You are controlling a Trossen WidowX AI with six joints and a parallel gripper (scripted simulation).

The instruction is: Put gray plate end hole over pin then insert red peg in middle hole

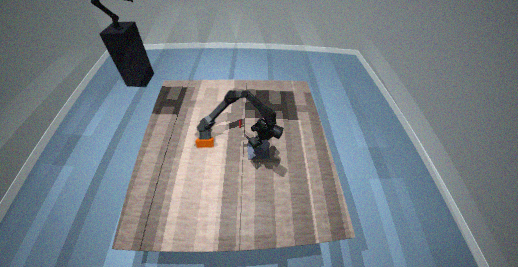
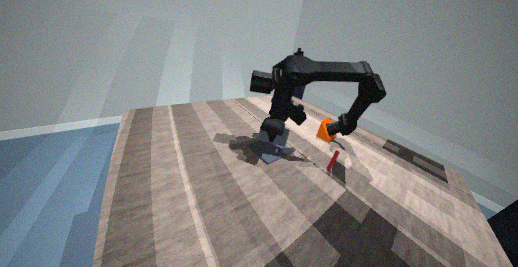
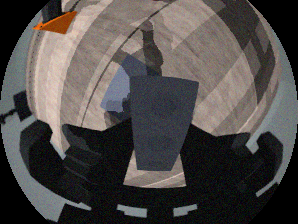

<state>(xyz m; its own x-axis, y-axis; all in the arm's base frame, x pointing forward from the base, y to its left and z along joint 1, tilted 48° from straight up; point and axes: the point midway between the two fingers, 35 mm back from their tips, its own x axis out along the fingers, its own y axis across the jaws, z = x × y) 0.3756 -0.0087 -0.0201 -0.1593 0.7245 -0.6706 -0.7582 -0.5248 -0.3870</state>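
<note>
Now: gripper tip 2 cm past the base and 6 cm above it. From my gripper tip the other things lie so: gray plate: 3 cm above; then red peg: 15 cm behind, 17 cm to the left, 2 cm below.
</note>
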